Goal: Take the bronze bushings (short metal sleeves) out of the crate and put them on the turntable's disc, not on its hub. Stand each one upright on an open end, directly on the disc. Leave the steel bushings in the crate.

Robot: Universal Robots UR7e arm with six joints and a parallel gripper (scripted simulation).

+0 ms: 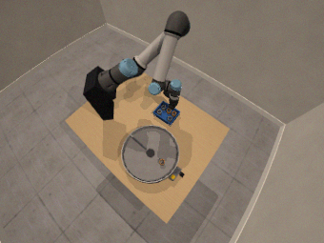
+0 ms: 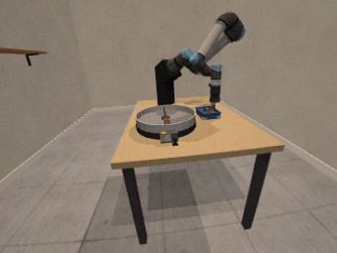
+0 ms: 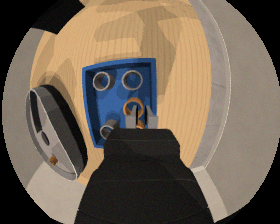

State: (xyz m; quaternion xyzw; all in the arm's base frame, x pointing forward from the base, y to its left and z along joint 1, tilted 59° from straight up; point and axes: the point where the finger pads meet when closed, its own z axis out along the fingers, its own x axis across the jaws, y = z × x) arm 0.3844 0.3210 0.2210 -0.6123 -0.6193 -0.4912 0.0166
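Right now the blue crate is 1 cm ahead of my hand, 4 cm to the right of it and 5 cm below it. From my hand the other things lie so: grey turntable disc (24 cm ahead, 34 cm to the right, 2 cm below).
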